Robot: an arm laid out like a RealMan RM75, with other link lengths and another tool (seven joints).
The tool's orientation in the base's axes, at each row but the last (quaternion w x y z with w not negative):
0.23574 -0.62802 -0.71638 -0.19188
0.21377 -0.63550 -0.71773 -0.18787
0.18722 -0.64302 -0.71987 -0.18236
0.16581 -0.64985 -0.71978 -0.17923
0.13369 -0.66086 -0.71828 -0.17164
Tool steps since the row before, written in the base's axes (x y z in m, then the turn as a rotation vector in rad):
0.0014 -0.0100 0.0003 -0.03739 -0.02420 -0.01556
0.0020 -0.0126 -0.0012 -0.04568 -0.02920 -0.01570
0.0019 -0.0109 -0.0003 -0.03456 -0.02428 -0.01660
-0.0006 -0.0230 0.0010 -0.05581 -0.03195 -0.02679
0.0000 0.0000 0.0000 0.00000 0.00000 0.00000
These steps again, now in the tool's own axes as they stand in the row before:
-0.0081 0.0000 -0.0061 -0.02485 -0.04003 0.00248
-0.0113 0.0005 -0.0060 -0.02825 -0.04886 0.00046
-0.0097 0.0007 -0.0053 -0.02563 -0.03730 0.00332
-0.0196 -0.0027 -0.0118 -0.03502 -0.05958 0.00879
0.0000 0.0000 0.0000 0.00000 0.00000 0.00000

